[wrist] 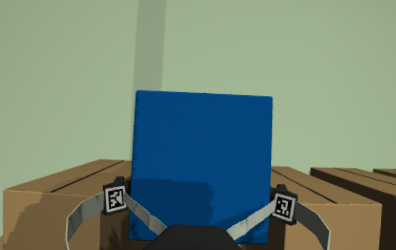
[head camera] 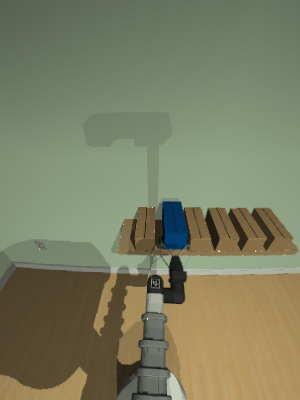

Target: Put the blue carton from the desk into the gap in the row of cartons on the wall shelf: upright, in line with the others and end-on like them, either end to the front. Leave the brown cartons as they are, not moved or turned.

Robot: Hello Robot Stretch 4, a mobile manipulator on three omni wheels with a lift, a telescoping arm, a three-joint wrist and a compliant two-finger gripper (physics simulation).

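Observation:
The blue carton [head camera: 174, 225] [wrist: 200, 145] is upright and end-on between the leftmost brown carton [head camera: 145, 228] [wrist: 50, 210] and the brown carton [head camera: 198, 229] [wrist: 332, 220] to its right. Its top stands higher than theirs. A strip of shelf shows on its left in the head view; on its right it looks very close to its neighbour, and contact cannot be told. My gripper [head camera: 175, 244] [wrist: 200, 203] is shut on the front end of the blue carton, one fingertip on each side. The carton's underside is hidden.
The wall shelf [head camera: 125, 243] runs along the green wall. More brown cartons [head camera: 223, 229] [head camera: 247, 229] [head camera: 273, 229] stand end-on to the right, with spaces between them. The arm [head camera: 153, 345] reaches in from the front, over the wooden floor.

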